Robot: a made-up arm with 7 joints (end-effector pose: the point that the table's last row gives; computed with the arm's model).
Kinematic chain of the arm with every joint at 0, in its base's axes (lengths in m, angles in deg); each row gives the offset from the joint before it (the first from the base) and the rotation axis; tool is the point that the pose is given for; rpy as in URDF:
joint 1: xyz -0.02 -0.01 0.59 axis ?
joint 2: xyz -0.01 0.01 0 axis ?
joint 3: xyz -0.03 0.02 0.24 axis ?
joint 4: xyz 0.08 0 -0.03 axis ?
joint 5: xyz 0.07 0 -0.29 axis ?
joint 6: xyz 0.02 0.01 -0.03 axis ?
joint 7: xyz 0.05 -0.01 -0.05 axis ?
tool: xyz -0.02 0.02 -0.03 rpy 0 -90 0
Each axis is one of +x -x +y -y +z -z.
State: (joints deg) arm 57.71 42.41 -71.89 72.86 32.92 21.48 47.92
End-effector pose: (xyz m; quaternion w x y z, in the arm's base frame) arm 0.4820 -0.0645 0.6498 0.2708 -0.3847 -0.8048 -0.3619
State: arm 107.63 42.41 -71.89 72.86 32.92 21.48 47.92
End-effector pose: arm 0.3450 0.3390 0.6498 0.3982 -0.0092 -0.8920 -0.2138
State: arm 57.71 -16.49 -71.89 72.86 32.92 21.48 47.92
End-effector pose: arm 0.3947 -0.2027 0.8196 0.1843 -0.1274 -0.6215 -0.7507
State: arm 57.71 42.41 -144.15 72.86 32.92 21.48 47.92
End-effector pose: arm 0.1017 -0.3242 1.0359 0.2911 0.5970 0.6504 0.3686
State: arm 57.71 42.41 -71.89 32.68 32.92 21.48 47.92
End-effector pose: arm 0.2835 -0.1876 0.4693 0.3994 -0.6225 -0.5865 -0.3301
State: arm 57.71 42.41 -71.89 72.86 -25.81 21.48 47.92
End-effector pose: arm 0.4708 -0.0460 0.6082 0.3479 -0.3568 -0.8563 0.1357
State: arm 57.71 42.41 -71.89 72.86 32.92 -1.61 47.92
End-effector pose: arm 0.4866 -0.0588 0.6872 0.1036 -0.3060 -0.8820 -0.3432
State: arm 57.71 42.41 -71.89 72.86 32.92 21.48 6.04
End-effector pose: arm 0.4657 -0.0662 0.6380 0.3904 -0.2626 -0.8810 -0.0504
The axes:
joint 1: +z
joint 2: +y
joint 3: +z
joint 4: -y
joint 5: -z
joint 6: +y
joint 7: -z

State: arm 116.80 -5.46 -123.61 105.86 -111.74 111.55 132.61
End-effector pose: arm 0.3783 -0.2172 0.9632 0.4830 0.7319 0.4496 0.1703
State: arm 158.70 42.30 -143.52 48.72 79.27 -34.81 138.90
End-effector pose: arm 0.2859 -0.0185 0.9165 0.1836 -0.1548 -0.1186 0.9635
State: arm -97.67 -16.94 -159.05 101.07 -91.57 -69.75 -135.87
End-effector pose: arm -0.1649 0.4370 0.8415 0.9374 0.3413 -0.0023 -0.0698
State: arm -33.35 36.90 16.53 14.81 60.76 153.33 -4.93
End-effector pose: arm 0.1379 0.0451 0.4740 0.5242 0.3635 0.5435 -0.5456
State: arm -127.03 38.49 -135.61 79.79 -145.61 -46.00 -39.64
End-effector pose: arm -0.1688 0.3051 0.8876 0.7809 0.0680 -0.3478 -0.5144
